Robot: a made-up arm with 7 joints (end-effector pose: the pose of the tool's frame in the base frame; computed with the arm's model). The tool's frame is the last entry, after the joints.
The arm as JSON. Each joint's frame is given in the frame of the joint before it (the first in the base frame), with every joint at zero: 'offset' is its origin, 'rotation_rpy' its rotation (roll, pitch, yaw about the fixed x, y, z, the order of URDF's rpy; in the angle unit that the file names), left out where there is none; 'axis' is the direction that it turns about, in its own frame. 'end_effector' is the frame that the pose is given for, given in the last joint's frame.
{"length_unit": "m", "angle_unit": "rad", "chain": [
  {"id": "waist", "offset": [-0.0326, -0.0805, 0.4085], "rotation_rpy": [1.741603, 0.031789, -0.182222], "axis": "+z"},
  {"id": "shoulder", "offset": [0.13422, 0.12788, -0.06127], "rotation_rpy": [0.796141, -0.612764, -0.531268], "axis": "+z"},
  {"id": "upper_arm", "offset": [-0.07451, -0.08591, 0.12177], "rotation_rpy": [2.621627, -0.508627, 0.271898], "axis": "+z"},
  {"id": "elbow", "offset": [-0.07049, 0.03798, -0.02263], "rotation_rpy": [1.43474, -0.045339, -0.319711], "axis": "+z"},
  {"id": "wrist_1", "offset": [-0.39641, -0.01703, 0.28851], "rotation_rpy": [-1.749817, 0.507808, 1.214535], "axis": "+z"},
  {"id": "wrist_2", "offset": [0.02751, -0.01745, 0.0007], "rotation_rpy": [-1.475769, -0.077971, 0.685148], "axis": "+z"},
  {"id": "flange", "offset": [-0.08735, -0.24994, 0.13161], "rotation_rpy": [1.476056, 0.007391, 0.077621], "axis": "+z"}
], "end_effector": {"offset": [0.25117, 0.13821, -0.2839], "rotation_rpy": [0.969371, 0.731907, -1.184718]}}
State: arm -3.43 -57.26 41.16 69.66 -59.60 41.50 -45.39
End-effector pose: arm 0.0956 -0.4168 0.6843 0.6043 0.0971 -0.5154 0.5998
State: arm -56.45 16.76 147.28 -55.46 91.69 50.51 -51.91
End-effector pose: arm 0.1142 -0.3652 0.1902 0.6023 0.7049 0.3167 0.1999
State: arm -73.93 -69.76 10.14 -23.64 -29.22 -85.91 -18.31
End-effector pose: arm 0.7220 0.0619 0.5846 0.5391 0.7483 -0.3621 0.1352
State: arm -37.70 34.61 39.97 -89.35 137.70 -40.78 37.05
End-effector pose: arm 0.6684 -0.2645 0.4993 -0.7273 -0.5534 0.0709 0.3997
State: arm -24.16 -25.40 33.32 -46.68 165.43 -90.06 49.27
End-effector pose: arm 0.6827 -0.0693 0.4666 -0.3264 -0.4295 0.0523 0.8404
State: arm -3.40 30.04 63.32 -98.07 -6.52 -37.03 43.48
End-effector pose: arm 0.4821 0.1372 0.6771 0.3040 0.7285 -0.5256 0.3173
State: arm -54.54 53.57 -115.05 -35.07 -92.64 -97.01 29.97
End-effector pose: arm 0.1080 -0.3208 0.0119 -0.7615 0.0304 0.6395 0.1014
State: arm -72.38 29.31 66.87 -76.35 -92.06 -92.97 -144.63
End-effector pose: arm 0.4712 -0.2285 0.2897 0.1542 -0.6669 -0.6660 0.2964
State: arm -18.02 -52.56 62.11 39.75 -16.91 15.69 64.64
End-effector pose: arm -0.1466 -0.6910 0.6672 0.2581 0.5396 0.5455 0.5870
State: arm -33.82 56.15 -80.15 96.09 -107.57 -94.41 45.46
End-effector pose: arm -0.4061 0.0223 0.2071 0.0330 0.4006 0.8347 0.3764
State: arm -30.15 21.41 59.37 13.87 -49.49 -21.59 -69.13
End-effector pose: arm 0.3641 -0.0327 0.8762 0.3776 -0.2232 -0.6935 0.5715
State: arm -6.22 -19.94 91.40 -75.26 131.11 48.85 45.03
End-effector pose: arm 0.5173 -0.2307 0.1017 -0.1222 -0.1260 -0.9497 0.2595
